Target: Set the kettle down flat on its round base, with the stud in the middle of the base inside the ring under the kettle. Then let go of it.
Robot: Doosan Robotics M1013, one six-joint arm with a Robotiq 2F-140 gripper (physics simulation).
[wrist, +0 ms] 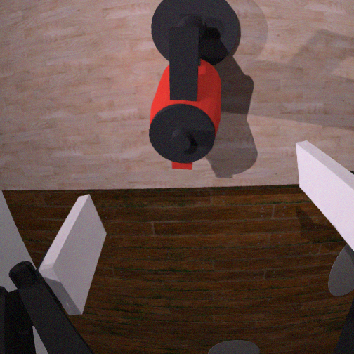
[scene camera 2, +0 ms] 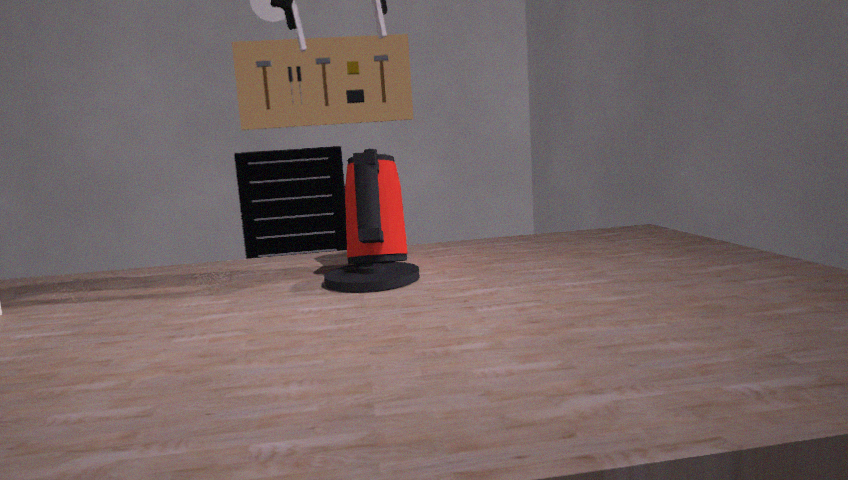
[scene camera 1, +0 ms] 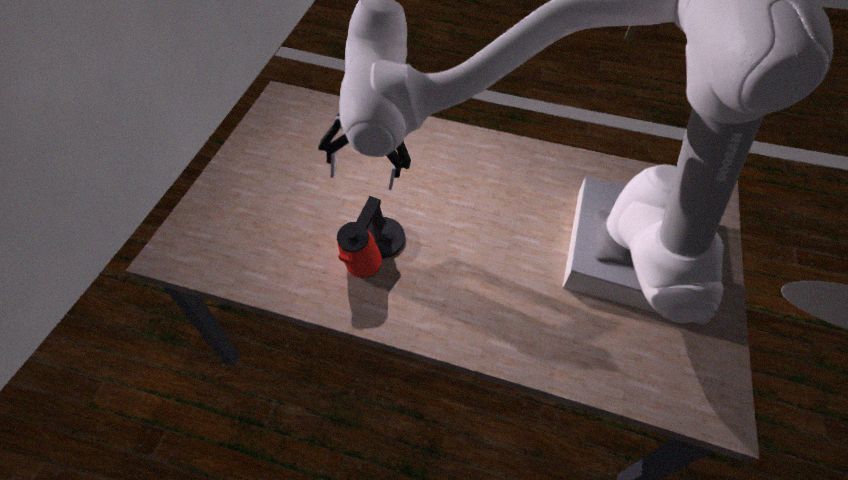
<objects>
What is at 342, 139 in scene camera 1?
My gripper.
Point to a round black base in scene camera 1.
391, 240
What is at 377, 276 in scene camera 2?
A round black base.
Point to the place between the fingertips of my gripper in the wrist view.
197, 190
</objects>
